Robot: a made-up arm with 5 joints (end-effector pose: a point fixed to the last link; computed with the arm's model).
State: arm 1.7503 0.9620 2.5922 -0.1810 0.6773
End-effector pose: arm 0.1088 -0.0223 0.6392 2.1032 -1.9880 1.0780
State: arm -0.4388 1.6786 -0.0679 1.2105 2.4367
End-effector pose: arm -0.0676 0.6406 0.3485 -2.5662 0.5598 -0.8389
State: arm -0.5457 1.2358 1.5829 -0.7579 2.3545
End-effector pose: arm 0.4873 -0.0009 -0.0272 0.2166 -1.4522 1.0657
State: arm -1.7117 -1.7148 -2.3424 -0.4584 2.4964
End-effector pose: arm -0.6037 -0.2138 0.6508 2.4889 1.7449 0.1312
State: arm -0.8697 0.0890 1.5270 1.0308 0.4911
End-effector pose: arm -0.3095 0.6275 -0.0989 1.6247 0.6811 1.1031
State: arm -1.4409 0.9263 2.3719 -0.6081 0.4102
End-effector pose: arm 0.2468 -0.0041 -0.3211 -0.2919 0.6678 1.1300
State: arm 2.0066 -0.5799 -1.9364 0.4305 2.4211
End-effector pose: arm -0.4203 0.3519 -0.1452 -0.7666 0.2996 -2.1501
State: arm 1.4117 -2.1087 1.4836 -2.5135 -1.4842
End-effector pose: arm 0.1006 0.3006 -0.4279 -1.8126 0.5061 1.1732
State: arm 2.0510 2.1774 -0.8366 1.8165 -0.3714
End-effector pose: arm -0.4013 -0.1621 -0.2439 -0.5844 -1.2991 -2.2807
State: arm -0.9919 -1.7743 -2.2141 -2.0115 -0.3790
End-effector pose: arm -0.4302 0.1573 0.0616 -0.5293 1.8186 2.3473
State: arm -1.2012 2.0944 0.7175 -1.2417 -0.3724
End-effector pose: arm 0.6395 0.2489 0.3107 0.2755 -0.1555 0.6773
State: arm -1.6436 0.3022 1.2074 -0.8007 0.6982
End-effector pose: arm -0.0460 0.2623 -0.3022 0.9019 0.3937 0.1507
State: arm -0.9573 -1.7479 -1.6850 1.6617 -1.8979
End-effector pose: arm -0.0056 -0.1835 0.5107 -0.5432 2.0087 -0.6715
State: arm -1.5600 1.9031 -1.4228 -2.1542 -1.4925
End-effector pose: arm 0.0967 0.3828 0.5328 -1.7843 -0.8382 -2.1971
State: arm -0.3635 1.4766 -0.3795 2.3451 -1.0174
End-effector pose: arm -0.2687 0.4773 0.0596 1.6158 1.3056 -2.0670
